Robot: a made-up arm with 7 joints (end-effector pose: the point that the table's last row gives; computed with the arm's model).
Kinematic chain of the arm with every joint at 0, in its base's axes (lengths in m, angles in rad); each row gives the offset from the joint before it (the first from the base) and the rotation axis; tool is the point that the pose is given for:
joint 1: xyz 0 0 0.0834 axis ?
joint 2: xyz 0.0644 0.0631 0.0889 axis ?
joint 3: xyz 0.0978 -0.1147 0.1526 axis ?
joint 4: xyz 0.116 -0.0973 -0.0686 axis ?
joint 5: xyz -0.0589 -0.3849 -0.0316 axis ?
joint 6: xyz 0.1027 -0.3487 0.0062 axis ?
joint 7: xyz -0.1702 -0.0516 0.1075 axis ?
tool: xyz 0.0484 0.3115 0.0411
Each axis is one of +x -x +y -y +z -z.
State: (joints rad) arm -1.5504 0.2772 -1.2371 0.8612 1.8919 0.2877 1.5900
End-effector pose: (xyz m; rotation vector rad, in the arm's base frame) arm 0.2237 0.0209 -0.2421 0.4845 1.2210 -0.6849
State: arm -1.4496 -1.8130 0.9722 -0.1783 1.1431 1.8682 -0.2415
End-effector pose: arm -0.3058 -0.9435 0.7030 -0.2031 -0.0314 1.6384
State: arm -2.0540 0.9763 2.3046 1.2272 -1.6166 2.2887 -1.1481
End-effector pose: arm -0.8350 -0.1678 0.4670 -2.1801 1.1084 -1.3157
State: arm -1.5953 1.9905 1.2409 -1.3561 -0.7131 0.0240 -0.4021
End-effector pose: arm -0.2898 0.3663 0.7284 -1.8206 1.5673 -1.4999
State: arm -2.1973 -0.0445 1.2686 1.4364 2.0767 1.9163 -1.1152
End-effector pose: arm 0.2587 -0.1771 0.6139 -0.6164 0.3244 2.5411
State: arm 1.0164 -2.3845 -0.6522 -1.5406 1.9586 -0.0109 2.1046
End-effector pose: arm -0.1642 0.4745 -0.2277 1.3676 1.6870 -1.1192
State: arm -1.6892 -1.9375 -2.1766 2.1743 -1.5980 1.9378 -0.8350
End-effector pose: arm 0.6980 0.1465 0.1551 1.4759 0.9995 -2.0646
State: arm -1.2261 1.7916 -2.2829 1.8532 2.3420 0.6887 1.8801
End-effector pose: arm 0.0073 0.1743 -0.1691 -1.4440 0.7153 0.5099
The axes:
joint 1: -z
joint 2: +z
joint 3: -x
joint 4: +y
joint 5: +x
joint 6: +z
joint 7: -y

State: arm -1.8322 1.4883 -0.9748 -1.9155 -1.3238 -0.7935 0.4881
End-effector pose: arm -0.2379 0.3437 0.0667 0.8531 -0.3077 0.4643
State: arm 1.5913 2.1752 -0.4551 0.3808 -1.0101 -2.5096 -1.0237
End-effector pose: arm 1.0453 -0.3906 0.2391 0.4828 0.1868 -1.5309
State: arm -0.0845 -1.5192 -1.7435 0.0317 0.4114 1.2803 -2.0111
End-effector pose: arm 0.2988 0.1417 -0.5148 0.2599 -0.1215 0.3090
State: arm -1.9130 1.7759 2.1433 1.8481 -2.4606 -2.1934 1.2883
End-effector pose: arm -0.4383 0.3173 0.6537 -0.2495 0.9794 0.6695
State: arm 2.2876 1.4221 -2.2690 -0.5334 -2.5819 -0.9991 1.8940
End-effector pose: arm 0.4444 -0.2534 0.1062 -2.0208 -0.6016 -0.9463
